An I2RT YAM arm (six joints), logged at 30 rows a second.
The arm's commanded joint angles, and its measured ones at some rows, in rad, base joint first. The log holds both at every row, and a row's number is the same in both.
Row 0, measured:
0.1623, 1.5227, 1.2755, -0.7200, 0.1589, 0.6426
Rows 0 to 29, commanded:
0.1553, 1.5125, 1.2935, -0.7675, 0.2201, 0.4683
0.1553, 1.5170, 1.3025, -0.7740, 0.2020, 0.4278
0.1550, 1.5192, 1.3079, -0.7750, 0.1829, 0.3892
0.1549, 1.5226, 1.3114, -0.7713, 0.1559, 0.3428
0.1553, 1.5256, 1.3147, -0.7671, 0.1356, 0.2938
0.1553, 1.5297, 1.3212, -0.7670, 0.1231, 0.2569
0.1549, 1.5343, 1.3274, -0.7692, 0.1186, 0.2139
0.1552, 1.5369, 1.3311, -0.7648, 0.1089, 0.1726
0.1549, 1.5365, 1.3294, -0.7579, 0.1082, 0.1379
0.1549, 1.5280, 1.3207, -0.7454, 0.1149, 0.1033
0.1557, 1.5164, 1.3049, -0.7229, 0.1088, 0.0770
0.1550, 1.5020, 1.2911, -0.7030, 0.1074, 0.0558
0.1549, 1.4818, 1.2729, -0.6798, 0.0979, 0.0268
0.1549, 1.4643, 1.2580, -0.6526, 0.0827, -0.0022
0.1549, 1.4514, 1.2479, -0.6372, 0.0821, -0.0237
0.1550, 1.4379, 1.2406, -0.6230, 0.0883, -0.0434
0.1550, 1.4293, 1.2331, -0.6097, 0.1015, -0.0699
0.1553, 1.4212, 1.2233, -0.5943, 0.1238, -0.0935
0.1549, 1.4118, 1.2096, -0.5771, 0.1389, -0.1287
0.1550, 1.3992, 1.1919, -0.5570, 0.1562, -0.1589
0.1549, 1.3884, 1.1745, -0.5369, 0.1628, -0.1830
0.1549, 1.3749, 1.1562, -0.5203, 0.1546, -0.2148
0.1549, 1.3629, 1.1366, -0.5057, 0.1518, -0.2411
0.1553, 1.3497, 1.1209, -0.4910, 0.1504, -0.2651
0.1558, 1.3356, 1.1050, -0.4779, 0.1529, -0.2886
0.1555, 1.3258, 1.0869, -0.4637, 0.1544, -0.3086
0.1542, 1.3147, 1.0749, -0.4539, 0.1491, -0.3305
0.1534, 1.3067, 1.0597, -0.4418, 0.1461, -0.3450
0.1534, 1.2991, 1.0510, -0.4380, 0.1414, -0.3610
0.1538, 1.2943, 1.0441, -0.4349, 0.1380, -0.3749
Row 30, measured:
0.1562, 1.3136, 1.0538, -0.7033, 0.0120, 0.1261
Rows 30 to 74, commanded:
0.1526, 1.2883, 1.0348, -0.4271, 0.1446, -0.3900
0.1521, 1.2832, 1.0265, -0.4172, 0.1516, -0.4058
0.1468, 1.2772, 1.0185, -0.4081, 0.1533, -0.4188
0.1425, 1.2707, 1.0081, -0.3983, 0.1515, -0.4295
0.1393, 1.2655, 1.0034, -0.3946, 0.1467, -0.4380
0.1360, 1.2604, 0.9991, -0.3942, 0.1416, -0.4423
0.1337, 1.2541, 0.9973, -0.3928, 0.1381, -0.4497
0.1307, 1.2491, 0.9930, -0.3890, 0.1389, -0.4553
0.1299, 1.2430, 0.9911, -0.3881, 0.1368, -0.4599
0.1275, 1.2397, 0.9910, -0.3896, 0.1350, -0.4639
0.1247, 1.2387, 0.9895, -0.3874, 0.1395, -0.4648
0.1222, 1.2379, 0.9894, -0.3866, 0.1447, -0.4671
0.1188, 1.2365, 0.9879, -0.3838, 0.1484, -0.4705
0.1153, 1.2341, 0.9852, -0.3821, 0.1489, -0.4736
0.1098, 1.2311, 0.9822, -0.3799, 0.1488, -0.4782
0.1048, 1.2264, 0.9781, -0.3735, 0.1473, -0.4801
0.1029, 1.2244, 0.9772, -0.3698, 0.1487, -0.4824
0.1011, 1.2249, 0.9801, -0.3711, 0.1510, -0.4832
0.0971, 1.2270, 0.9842, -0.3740, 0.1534, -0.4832
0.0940, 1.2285, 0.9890, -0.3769, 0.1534, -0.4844
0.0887, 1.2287, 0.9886, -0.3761, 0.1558, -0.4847
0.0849, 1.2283, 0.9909, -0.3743, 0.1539, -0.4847
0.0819, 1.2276, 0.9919, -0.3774, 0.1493, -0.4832
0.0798, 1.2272, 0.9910, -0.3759, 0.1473, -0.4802
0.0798, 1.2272, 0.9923, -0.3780, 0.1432, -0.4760
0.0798, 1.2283, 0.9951, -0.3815, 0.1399, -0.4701
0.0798, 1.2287, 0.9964, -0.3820, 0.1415, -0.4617
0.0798, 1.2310, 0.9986, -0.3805, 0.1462, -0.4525
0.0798, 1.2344, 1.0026, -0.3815, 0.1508, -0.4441
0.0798, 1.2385, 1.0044, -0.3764, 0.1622, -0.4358
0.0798, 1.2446, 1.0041, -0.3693, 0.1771, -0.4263
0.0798, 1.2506, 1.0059, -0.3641, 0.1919, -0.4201
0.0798, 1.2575, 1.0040, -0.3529, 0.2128, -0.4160
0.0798, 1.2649, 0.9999, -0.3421, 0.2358, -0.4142
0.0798, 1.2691, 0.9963, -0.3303, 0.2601, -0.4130
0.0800, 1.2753, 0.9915, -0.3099, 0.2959, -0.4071
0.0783, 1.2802, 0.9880, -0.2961, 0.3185, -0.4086
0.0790, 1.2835, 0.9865, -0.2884, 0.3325, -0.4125
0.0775, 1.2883, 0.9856, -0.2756, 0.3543, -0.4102
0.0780, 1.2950, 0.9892, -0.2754, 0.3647, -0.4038
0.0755, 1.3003, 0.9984, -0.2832, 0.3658, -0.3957
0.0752, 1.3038, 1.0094, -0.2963, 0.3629, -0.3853
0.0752, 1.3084, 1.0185, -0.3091, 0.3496, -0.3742
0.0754, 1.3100, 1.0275, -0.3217, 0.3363, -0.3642
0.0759, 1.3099, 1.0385, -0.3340, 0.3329, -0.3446
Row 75, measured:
0.0772, 1.3098, 1.0142, -0.4446, 0.3065, -0.2691
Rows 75 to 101, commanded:
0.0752, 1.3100, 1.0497, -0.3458, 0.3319, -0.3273
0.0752, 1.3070, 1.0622, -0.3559, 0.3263, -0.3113
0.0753, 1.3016, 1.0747, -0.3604, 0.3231, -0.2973
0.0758, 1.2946, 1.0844, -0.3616, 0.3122, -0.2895
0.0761, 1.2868, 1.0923, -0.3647, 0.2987, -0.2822
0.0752, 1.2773, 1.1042, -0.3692, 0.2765, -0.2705
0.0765, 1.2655, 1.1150, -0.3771, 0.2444, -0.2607
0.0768, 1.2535, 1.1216, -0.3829, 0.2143, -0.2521
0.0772, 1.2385, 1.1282, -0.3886, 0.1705, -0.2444
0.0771, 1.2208, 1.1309, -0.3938, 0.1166, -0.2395
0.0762, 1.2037, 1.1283, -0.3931, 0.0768, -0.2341
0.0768, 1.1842, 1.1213, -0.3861, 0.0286, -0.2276
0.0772, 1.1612, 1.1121, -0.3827, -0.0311, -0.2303
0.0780, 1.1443, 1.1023, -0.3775, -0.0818, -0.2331
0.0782, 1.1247, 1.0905, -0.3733, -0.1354, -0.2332
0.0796, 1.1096, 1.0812, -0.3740, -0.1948, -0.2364
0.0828, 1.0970, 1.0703, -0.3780, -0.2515, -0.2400
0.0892, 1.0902, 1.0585, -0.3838, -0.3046, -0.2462
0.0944, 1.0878, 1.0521, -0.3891, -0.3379, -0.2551
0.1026, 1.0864, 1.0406, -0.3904, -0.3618, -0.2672
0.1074, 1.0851, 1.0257, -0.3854, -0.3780, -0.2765
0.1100, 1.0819, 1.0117, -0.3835, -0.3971, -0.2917
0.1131, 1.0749, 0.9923, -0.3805, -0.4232, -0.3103
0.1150, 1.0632, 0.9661, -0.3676, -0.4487, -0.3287
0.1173, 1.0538, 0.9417, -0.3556, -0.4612, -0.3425
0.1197, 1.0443, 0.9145, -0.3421, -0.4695, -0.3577
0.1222, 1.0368, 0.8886, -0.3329, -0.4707, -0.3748
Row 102, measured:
0.1169, 1.0542, 0.9291, -0.3824, -0.3798, -0.2985
